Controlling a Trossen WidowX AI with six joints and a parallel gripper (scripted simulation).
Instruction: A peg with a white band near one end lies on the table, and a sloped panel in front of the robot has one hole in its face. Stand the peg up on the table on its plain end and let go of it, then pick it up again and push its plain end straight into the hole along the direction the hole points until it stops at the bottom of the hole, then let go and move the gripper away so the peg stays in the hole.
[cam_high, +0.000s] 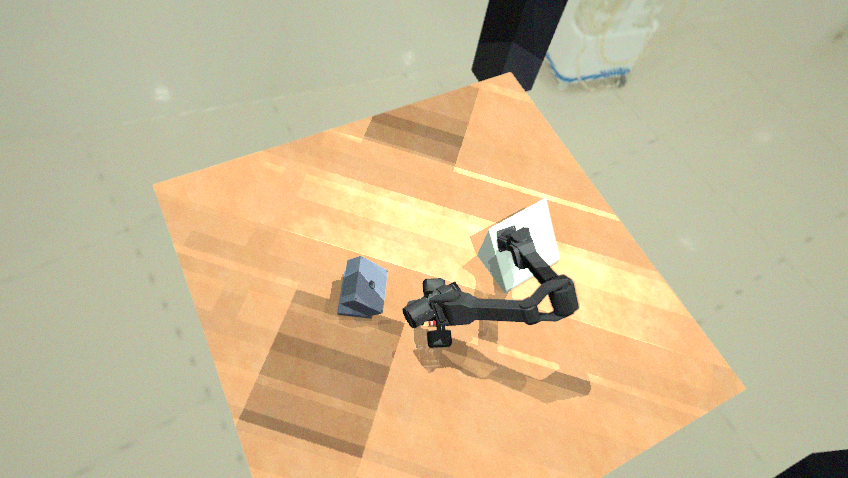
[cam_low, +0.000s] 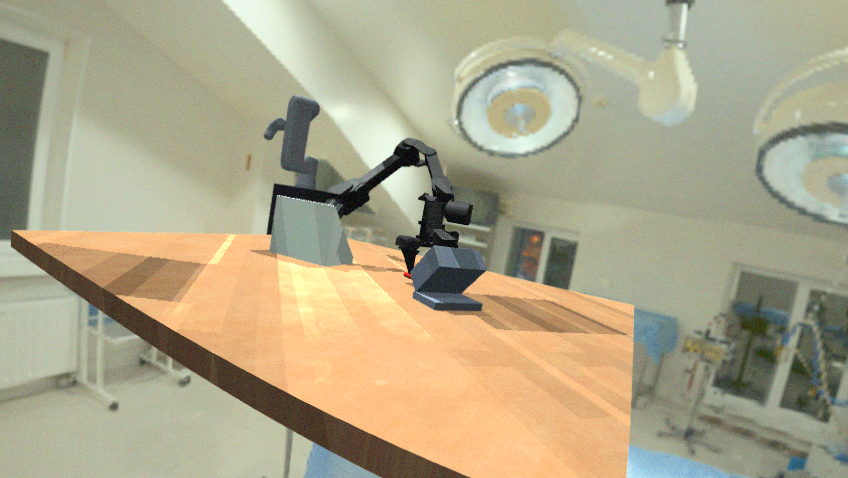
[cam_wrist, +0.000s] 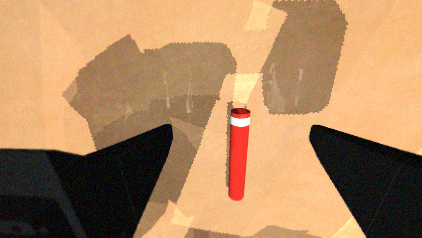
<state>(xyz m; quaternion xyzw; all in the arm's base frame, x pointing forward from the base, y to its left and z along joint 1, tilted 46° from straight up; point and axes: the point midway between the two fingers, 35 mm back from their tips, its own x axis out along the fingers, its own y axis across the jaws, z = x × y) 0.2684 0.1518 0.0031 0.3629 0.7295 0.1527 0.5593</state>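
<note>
Right now my gripper tip is 2 cm past the red peg and 2 cm above it. Round my gripper tip: blue-grey sloped panel: 14 cm ahead, 16 cm to the right, 5 cm above.
</note>
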